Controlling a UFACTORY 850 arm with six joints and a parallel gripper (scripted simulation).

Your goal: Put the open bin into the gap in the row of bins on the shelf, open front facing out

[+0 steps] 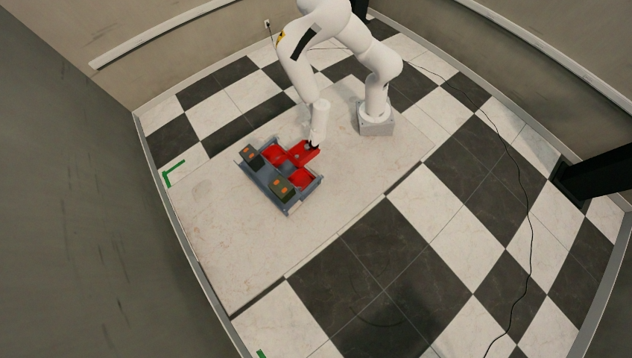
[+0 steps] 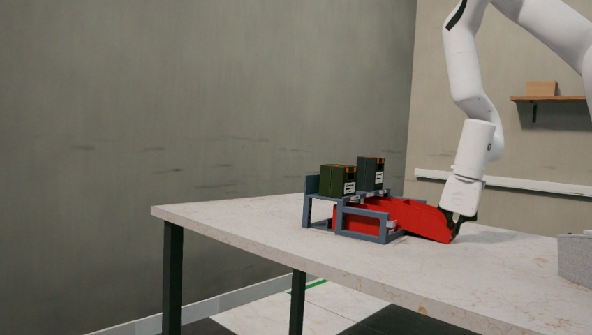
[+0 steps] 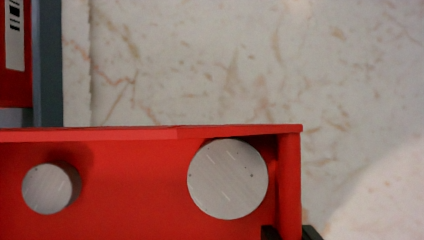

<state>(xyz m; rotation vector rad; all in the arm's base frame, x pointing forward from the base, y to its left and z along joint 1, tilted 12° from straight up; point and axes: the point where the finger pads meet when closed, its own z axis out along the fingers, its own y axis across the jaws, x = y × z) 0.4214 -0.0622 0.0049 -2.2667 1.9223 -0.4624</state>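
Now: the large grey disc 40 mm ahead of my hand, 30 mm to the right of it and 20 mm below it. The rest, counted from my hand: red open bin 80 mm ahead, 10 mm above; grey-blue shelf 260 mm ahead, 20 mm to the left, 30 mm above; dark grey box 340 mm ahead, 80 mm to the right, 120 mm above.
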